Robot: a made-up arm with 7 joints. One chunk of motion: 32 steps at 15 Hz.
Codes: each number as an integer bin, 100 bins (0 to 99) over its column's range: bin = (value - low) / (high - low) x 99, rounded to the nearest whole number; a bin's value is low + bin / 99 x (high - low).
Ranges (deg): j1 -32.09..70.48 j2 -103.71..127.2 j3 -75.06..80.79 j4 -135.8..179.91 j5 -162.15..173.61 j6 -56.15..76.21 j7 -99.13..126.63
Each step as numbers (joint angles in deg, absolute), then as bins.
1 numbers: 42.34 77.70 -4.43 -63.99 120.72 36.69 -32.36
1 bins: 72 78 45 23 83 69 29
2 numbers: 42.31 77.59 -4.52 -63.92 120.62 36.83 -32.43
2 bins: 72 78 45 23 83 70 29
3 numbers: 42.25 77.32 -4.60 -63.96 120.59 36.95 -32.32
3 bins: 72 78 45 23 83 70 29
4 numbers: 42.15 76.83 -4.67 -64.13 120.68 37.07 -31.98
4 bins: 72 77 45 22 83 70 29
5 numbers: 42.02 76.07 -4.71 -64.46 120.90 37.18 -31.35
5 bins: 72 77 45 22 83 70 30
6 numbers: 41.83 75.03 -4.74 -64.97 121.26 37.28 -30.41
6 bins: 71 77 45 22 84 70 30
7 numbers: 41.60 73.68 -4.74 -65.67 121.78 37.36 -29.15
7 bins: 71 76 45 22 84 70 31
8 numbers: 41.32 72.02 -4.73 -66.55 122.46 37.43 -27.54
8 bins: 71 75 45 22 84 70 31
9 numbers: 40.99 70.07 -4.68 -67.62 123.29 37.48 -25.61
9 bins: 71 75 45 21 84 70 32
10 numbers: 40.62 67.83 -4.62 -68.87 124.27 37.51 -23.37
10 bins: 70 74 45 21 84 70 33
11 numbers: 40.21 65.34 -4.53 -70.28 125.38 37.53 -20.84
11 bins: 70 72 45 21 85 70 34
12 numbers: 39.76 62.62 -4.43 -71.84 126.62 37.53 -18.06
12 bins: 69 71 45 20 85 70 36
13 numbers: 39.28 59.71 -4.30 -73.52 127.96 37.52 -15.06
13 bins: 69 70 45 20 86 70 37
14 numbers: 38.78 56.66 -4.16 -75.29 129.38 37.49 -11.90
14 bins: 68 69 45 19 86 70 38
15 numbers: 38.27 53.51 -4.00 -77.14 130.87 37.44 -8.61
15 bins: 68 67 45 18 86 70 40
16 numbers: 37.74 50.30 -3.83 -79.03 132.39 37.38 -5.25
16 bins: 67 66 45 18 87 70 41
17 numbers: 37.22 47.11 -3.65 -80.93 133.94 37.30 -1.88
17 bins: 67 65 45 17 87 70 43
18 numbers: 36.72 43.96 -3.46 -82.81 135.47 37.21 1.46
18 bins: 66 63 45 17 88 70 44
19 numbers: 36.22 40.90 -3.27 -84.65 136.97 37.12 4.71
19 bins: 66 62 46 16 88 70 46
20 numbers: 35.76 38.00 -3.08 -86.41 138.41 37.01 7.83
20 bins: 65 61 46 15 89 70 47
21 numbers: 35.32 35.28 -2.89 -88.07 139.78 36.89 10.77
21 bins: 65 60 46 15 89 70 48
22 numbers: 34.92 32.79 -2.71 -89.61 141.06 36.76 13.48
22 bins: 65 59 46 14 89 69 49
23 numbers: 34.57 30.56 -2.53 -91.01 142.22 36.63 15.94
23 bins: 64 58 46 14 90 69 50
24 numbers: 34.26 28.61 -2.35 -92.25 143.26 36.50 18.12
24 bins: 64 57 46 14 90 69 51
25 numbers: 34.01 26.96 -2.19 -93.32 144.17 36.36 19.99
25 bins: 64 56 46 13 90 69 52
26 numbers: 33.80 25.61 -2.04 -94.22 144.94 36.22 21.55
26 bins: 64 55 46 13 91 69 53
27 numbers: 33.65 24.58 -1.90 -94.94 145.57 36.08 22.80
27 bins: 63 55 46 13 91 69 53
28 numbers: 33.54 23.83 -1.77 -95.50 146.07 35.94 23.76
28 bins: 63 55 47 13 91 69 54
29 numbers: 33.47 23.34 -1.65 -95.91 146.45 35.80 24.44
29 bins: 63 54 47 13 91 69 54
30 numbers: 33.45 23.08 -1.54 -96.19 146.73 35.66 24.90
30 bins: 63 54 47 12 91 69 54
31 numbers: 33.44 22.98 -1.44 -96.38 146.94 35.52 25.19
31 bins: 63 54 47 12 91 69 55
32 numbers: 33.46 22.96 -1.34 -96.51 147.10 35.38 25.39
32 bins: 63 54 47 12 91 68 55
